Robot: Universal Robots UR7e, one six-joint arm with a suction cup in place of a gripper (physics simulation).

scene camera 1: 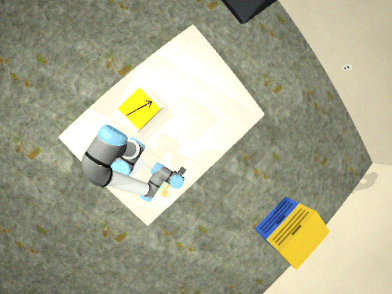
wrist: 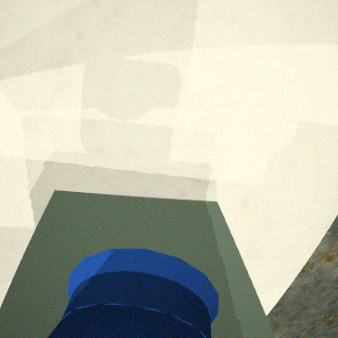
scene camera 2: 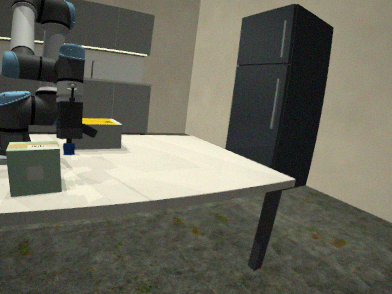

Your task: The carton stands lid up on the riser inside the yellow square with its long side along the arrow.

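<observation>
The green carton (scene camera 1: 165,190) (scene camera 2: 35,172) (wrist: 150,220) stands upright on the table near its edge, with a printed orange and white panel on top. My suction cup (scene camera 2: 69,149) (wrist: 145,261) is beside the carton, near the height of its top, with a narrow gap showing in scene camera 2. It appears to hold nothing. In the wrist view, a plain green side lies behind the cup. The arm hides the cup in scene camera 1. The grey riser (scene camera 2: 102,138) stands apart from the carton, with the yellow square (scene camera 1: 131,102) (scene camera 2: 100,121) and black arrow (scene camera 1: 140,108) on top.
The arm (scene camera 1: 127,182) reaches low over the pale table (scene camera 1: 225,105) (scene camera 2: 200,175). The table edge is close to the carton. A blue and yellow box (scene camera 1: 300,237) stands on the floor. A dark fridge (scene camera 2: 262,95) stands behind the table.
</observation>
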